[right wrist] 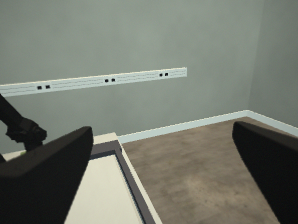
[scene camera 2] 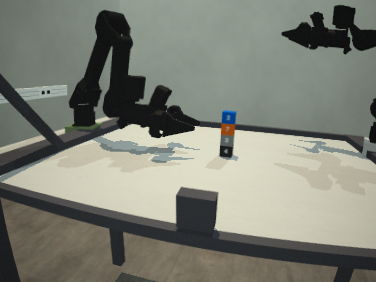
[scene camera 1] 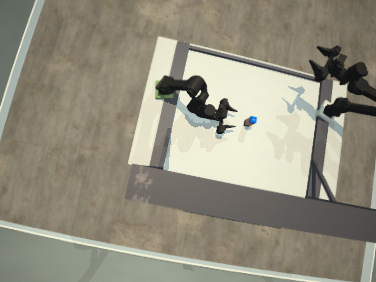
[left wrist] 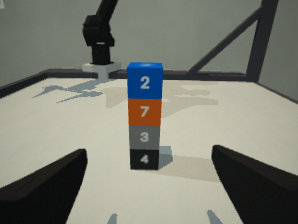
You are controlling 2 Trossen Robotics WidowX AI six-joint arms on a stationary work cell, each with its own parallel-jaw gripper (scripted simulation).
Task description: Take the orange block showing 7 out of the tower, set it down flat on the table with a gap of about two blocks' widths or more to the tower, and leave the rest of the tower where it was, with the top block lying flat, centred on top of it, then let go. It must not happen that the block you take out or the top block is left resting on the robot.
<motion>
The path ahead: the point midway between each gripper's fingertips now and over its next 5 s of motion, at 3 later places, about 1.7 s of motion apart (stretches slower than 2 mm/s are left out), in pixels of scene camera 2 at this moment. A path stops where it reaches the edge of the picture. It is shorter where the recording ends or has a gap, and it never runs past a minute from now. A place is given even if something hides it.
The left gripper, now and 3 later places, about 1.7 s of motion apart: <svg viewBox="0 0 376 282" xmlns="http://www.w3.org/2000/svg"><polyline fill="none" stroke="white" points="197,125 204,78 217,73 236,105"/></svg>
The right gripper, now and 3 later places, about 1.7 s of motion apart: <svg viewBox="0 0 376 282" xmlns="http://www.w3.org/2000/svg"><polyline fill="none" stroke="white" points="285,35 255,116 215,122 260,142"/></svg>
</motion>
